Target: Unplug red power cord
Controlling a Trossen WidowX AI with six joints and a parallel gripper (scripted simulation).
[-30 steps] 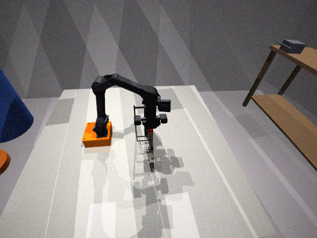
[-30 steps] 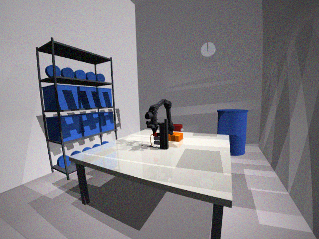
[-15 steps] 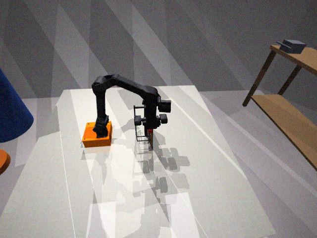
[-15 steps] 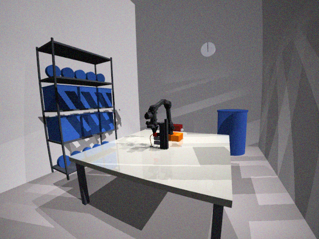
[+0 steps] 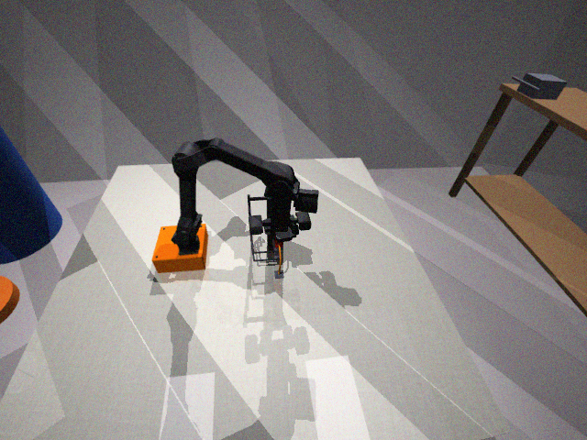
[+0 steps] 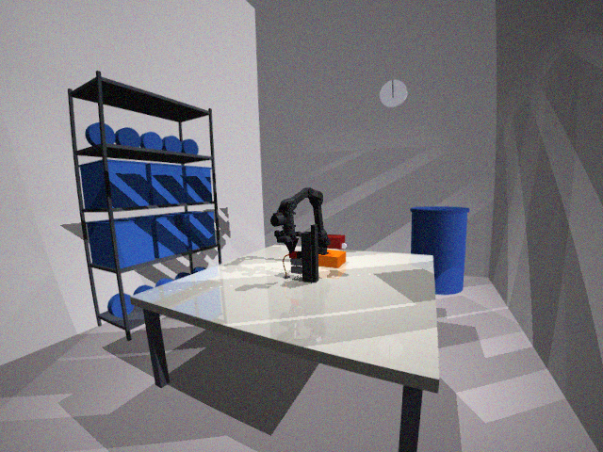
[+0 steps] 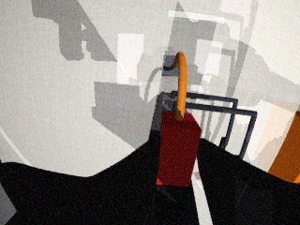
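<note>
My gripper tip is 3 cm to the right of the red plug.
</note>
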